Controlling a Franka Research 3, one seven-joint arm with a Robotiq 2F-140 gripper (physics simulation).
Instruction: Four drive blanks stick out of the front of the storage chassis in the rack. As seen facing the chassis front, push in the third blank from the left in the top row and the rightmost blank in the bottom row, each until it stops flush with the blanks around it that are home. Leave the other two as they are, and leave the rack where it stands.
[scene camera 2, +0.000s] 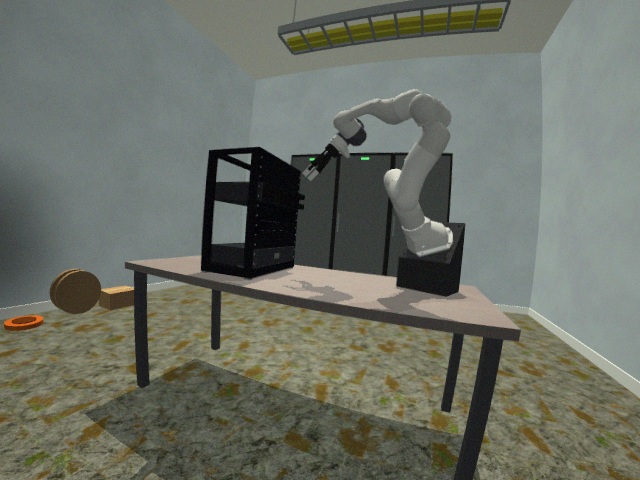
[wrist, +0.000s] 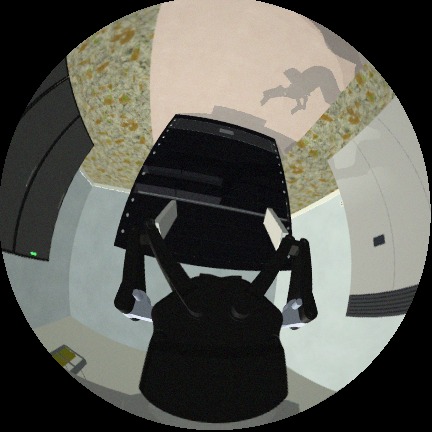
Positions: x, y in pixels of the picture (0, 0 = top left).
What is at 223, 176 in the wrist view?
A black rack.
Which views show the black rack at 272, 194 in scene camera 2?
Scene camera 2 and the wrist view: all of them.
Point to my gripper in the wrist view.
221, 211
